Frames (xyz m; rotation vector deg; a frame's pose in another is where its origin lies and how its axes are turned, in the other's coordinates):
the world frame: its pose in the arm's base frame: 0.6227 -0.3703 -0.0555 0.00 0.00 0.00
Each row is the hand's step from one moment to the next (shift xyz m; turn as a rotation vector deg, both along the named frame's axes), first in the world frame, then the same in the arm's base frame.
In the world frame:
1: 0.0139 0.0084 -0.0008 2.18 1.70 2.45
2: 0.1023 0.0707 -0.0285 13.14 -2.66 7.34
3: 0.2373 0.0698 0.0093 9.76 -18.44 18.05
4: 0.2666 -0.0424 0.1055 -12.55 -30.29 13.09
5: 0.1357 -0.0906 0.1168 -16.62 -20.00 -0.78
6: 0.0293 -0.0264 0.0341 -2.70 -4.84 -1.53
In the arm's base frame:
1: 0.0139 0.0084 -0.0008 2.18 1.70 2.45
2: 0.1023 0.0707 -0.0285 13.14 -2.66 7.34
3: 0.2373 0.0698 0.0093 9.76 -18.44 18.05
4: 0.2666 -0.0424 0.1055 -12.55 -30.29 13.09
5: 0.1357 -0.0906 0.1168 -16.62 -20.00 -0.78
6: 0.0293 -0.0264 0.0341 -2.70 -4.84 -1.53

